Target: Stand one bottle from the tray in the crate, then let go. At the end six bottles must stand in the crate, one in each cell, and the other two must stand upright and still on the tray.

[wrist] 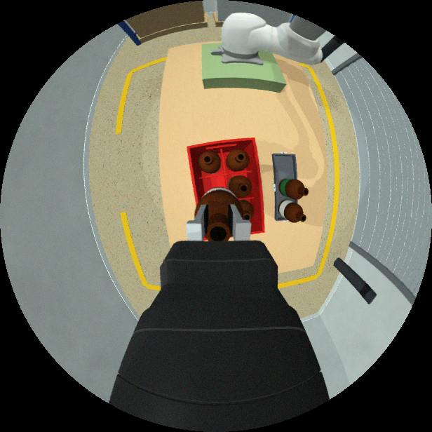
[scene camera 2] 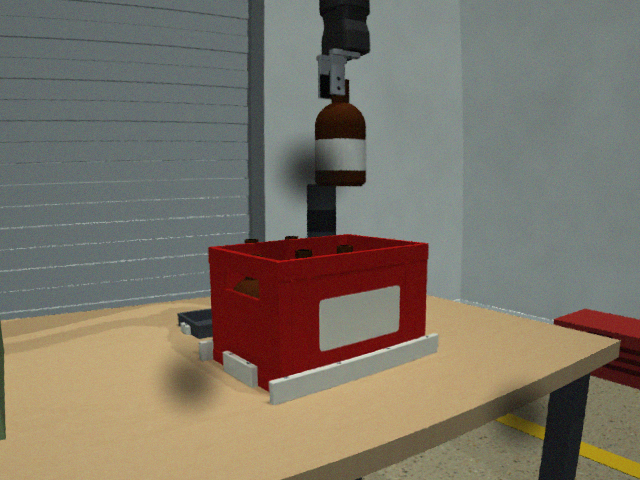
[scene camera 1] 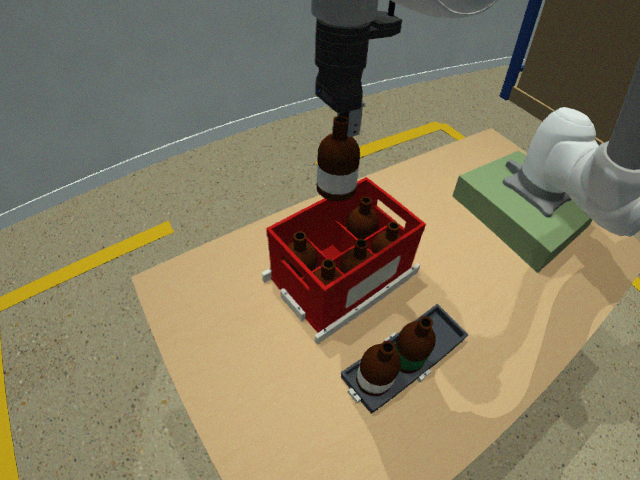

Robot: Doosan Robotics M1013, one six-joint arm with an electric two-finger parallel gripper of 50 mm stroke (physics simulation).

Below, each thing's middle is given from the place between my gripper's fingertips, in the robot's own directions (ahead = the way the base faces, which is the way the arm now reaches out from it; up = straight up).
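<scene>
The dark tray (scene camera 1: 449, 334) is far to the left of my hand, far below it and just a touch ahead of it. As for the red crate (scene camera 2: 311, 312), that's 300 mm below my hand, 20 mm to the left of it and 10 mm behind it.
</scene>
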